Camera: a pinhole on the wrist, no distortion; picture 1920 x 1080 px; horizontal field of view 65.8 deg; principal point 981.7 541.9 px. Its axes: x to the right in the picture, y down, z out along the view. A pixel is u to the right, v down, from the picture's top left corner.
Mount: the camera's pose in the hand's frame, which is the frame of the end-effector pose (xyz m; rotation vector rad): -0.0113 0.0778 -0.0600 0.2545 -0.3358 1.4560
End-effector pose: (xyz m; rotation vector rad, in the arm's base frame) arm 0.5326 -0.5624 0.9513 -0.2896 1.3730 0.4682
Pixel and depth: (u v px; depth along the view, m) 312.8 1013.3 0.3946
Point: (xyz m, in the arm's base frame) 0.8196 -0.6722 1.1526
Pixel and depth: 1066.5 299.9 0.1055
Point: 0.5472 -0.5064 0.9627
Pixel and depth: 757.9 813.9 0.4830
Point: 0.9017 -0.5567 1.1409
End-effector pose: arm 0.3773 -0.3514 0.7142 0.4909 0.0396 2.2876
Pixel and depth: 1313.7 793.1 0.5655
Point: 0.6470 -0.5066 1.1382
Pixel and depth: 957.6 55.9 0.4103
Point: 0.5002 -0.2598 1.0270
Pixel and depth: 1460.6 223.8 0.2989
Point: 0.4095 -0.3895 0.9726
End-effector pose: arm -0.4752 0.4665 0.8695 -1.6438 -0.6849 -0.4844
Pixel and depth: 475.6 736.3 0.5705
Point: -0.8077 0.8584 0.9286
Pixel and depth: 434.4 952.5 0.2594
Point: -0.6302 0.5975 0.8451
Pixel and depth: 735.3 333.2 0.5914
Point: -0.6468 0.9391 0.9765
